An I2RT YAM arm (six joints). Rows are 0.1 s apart.
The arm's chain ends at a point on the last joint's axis. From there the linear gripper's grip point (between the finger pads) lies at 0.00 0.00 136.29 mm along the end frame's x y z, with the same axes.
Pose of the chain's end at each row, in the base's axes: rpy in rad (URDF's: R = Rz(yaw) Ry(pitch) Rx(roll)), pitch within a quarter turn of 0, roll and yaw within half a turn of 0; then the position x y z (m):
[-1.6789 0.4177 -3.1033 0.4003 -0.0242 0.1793]
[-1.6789 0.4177 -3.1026 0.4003 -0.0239 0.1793]
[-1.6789 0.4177 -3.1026 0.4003 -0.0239 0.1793]
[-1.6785 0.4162 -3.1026 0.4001 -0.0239 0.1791]
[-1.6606 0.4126 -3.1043 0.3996 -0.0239 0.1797]
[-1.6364 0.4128 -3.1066 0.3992 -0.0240 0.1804]
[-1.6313 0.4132 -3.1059 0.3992 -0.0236 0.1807]
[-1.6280 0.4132 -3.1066 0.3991 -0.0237 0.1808]
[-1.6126 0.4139 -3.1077 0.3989 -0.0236 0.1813]
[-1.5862 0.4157 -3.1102 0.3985 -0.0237 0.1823]
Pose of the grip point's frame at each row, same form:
[-1.6789 0.4177 -3.1033 0.4114 -0.1594 0.1659]
[-1.6789 0.4177 -3.1026 0.4115 -0.1591 0.1659]
[-1.6789 0.4177 -3.1026 0.4115 -0.1591 0.1659]
[-1.6785 0.4162 -3.1026 0.4113 -0.1591 0.1657]
[-1.6606 0.4126 -3.1043 0.4096 -0.1594 0.1685]
[-1.6364 0.4128 -3.1066 0.4075 -0.1598 0.1722]
[-1.6313 0.4132 -3.1059 0.4074 -0.1594 0.1732]
[-1.6280 0.4132 -3.1066 0.4070 -0.1596 0.1737]
[-1.6126 0.4139 -3.1077 0.4058 -0.1596 0.1761]
[-1.5862 0.4157 -3.1102 0.4036 -0.1599 0.1804]

